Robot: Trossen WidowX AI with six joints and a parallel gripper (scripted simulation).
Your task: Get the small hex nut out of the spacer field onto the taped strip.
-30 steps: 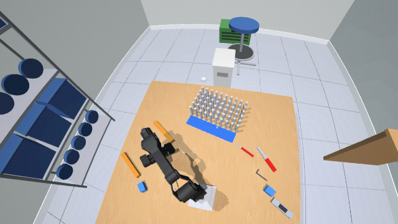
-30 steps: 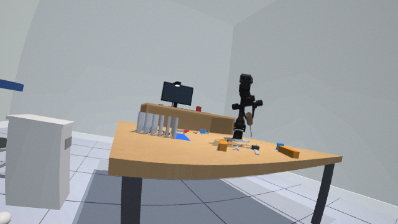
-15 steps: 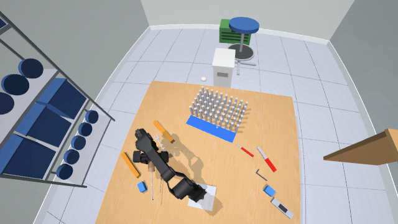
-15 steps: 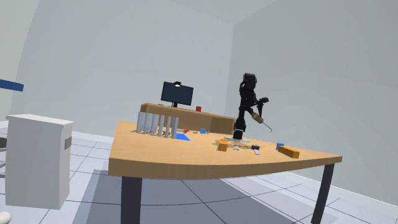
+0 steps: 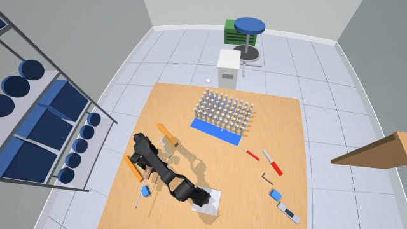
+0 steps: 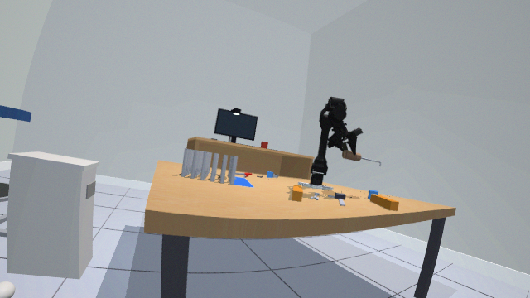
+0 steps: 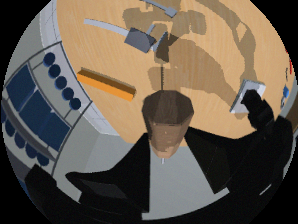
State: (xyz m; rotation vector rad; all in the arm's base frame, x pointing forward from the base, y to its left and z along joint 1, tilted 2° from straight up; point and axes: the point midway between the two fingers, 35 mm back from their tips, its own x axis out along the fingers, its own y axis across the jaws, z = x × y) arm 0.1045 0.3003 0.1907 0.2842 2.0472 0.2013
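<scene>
Right now the brown-handled hook tool is 110 mm behind my gripper tip, 10 mm to the left of it and 10 mm below it. Round my gripper tip: red screwdriver: 240 mm ahead, 550 mm to the right, 180 mm below; then blue taped strip: 370 mm ahead, 320 mm to the right, 180 mm below; then small wrench: 200 mm ahead, 20 mm to the left, 180 mm below.
</scene>
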